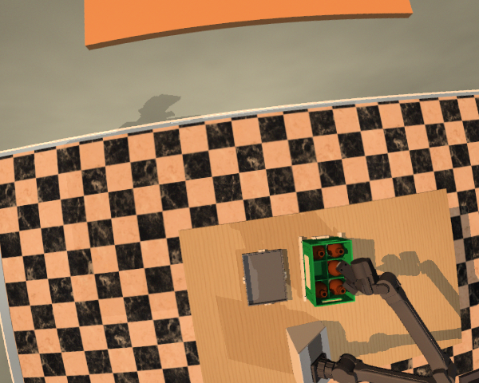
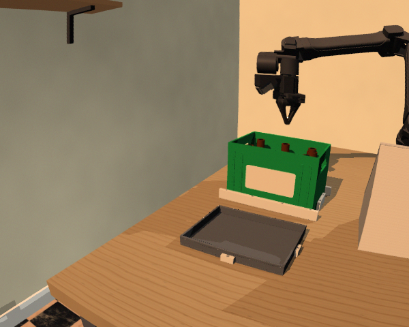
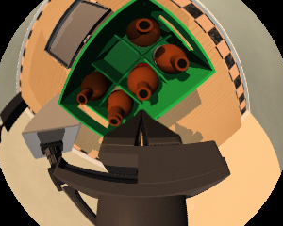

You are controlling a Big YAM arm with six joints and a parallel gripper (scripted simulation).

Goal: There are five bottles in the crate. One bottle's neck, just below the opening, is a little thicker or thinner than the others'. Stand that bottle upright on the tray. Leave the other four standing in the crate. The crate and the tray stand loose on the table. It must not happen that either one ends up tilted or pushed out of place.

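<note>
My gripper is now 150 mm above the green crate and 40 mm to the right of it. Round my hand: dark grey tray: 320 mm to the left, 220 mm below, 10 mm ahead.
</note>
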